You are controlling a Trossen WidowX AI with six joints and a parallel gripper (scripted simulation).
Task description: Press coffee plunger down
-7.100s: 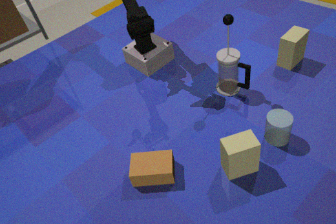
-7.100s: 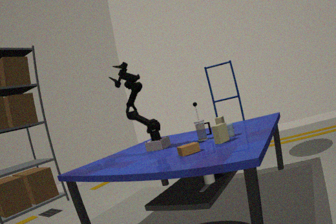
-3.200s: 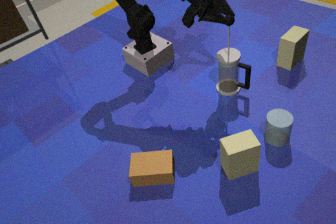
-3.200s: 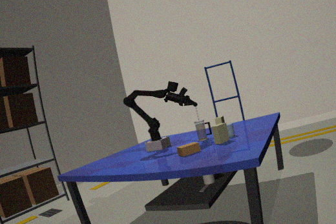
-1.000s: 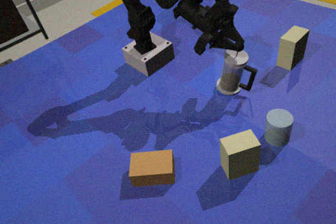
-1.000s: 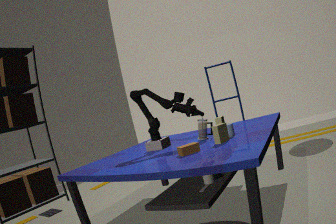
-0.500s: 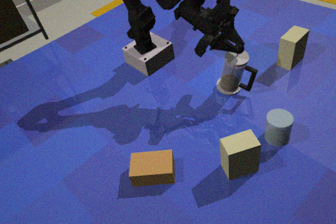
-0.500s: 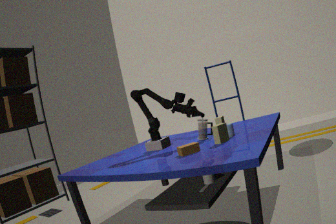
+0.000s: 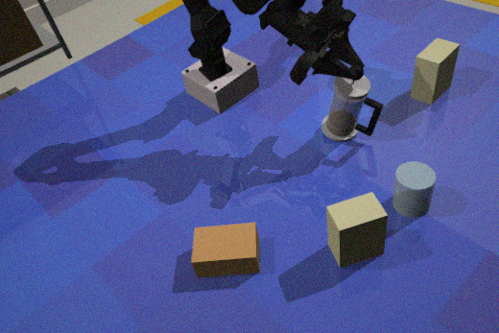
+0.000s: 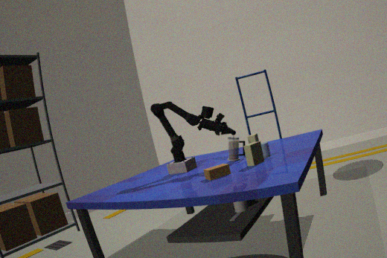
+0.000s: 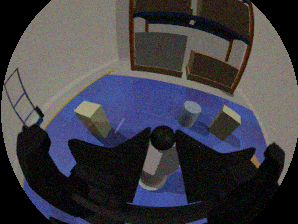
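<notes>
The coffee press is 10 mm behind my gripper tip and 90 mm below it. Also, from my gripper tip: orange box 90 mm ahead, 370 mm to the right, 150 mm below.
</notes>
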